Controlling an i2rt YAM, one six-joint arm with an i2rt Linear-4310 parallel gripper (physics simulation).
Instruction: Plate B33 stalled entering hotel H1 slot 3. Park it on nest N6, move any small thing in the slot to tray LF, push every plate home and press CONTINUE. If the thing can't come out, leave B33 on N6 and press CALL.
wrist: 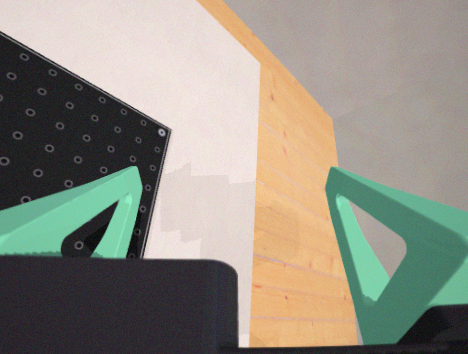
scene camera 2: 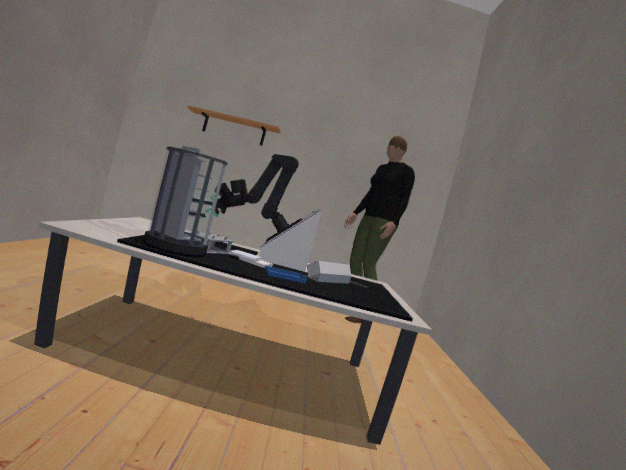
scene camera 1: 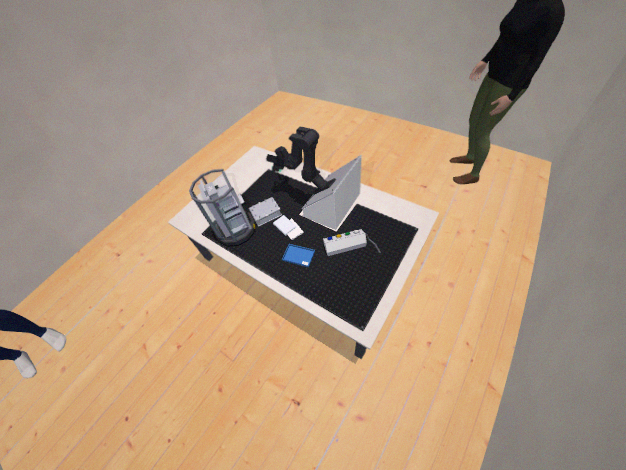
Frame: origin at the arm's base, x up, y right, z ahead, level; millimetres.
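Where they show: gripper, fingertip midpoint: (wrist: 233, 177); arm's base, origin of the base link: (scene camera 2: 284, 230) (scene camera 1: 324, 187).
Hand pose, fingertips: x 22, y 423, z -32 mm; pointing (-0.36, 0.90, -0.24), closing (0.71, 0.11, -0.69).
Observation:
Things, the pixels of their top centre, and the offset from my fingertips.
- round caged hotel tower, middle of its top: (scene camera 2: 198, 150) (scene camera 1: 210, 181) dx +226, dy -61, dz +485 mm
- blue tray, middle of its top: (scene camera 2: 285, 272) (scene camera 1: 298, 254) dx -155, dy -511, dz +424 mm
- button box, middle of its top: (scene camera 2: 332, 261) (scene camera 1: 344, 236) dx -88, dy -683, dz +227 mm
The round caged hotel tower (scene camera 1: 235, 239) (scene camera 2: 183, 202) stands at the table's left end. Pale plates show on its levels; slot numbers, plate B33 and any small thing in a slot are too small to tell. A grey box-shaped fixture (scene camera 1: 264, 209) (scene camera 2: 219, 246) stands beside it; whether it is nest N6 cannot be read. A blue tray (scene camera 1: 298, 255) (scene camera 2: 285, 274) lies near the front; its label is unreadable. The button box (scene camera 1: 345, 242) (scene camera 2: 329, 272) has coloured buttons on top. My gripper (scene camera 1: 278, 169) (scene camera 2: 212, 205) (wrist: 233, 177) is open and empty, raised behind the tower.
White flat cards (scene camera 1: 287, 226) (scene camera 2: 249, 258) lie between the grey fixture and blue tray. A large slanted grey panel (scene camera 1: 337, 199) (scene camera 2: 294, 243) stands near the arm's base. A cable trails from the button box. One person (scene camera 1: 525, 48) (scene camera 2: 392, 187) stands behind the table; another's lower legs show at scene camera 1's left edge.

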